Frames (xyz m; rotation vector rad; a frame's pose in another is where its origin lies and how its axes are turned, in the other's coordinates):
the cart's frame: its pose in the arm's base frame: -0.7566 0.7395 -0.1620 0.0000 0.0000 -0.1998
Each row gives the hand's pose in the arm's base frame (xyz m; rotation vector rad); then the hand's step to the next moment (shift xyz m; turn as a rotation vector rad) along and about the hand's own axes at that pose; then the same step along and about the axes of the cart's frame.
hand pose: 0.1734 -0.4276 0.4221 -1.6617 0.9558 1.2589
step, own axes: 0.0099 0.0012 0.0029 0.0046 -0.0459 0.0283
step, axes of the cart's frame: -0.0003 0.0013 -0.0103 0.0239 0.0485 -0.0015
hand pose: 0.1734 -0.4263 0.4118 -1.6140 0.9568 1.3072
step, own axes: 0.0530 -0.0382 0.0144 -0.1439 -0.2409 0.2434
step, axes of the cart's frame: 0.0334 0.0316 -0.0486 0.0454 0.3384 0.1464
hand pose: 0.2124 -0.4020 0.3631 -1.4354 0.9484 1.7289
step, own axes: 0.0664 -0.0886 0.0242 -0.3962 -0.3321 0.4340
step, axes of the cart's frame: 0.0398 0.0780 -0.0719 0.0306 0.5360 0.4091
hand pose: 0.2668 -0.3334 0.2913 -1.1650 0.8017 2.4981
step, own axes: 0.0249 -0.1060 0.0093 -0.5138 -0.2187 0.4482
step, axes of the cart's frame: 0.0079 0.0951 -0.0533 0.0620 0.4558 0.5487
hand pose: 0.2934 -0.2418 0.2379 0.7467 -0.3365 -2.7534
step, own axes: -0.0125 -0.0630 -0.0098 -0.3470 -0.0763 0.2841
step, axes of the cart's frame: -0.0091 0.0609 -0.0208 0.0788 0.2442 0.3756
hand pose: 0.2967 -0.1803 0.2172 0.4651 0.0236 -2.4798
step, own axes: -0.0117 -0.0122 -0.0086 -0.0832 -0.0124 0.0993
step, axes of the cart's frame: 0.0010 0.0182 -0.0053 0.0141 0.0487 0.1198
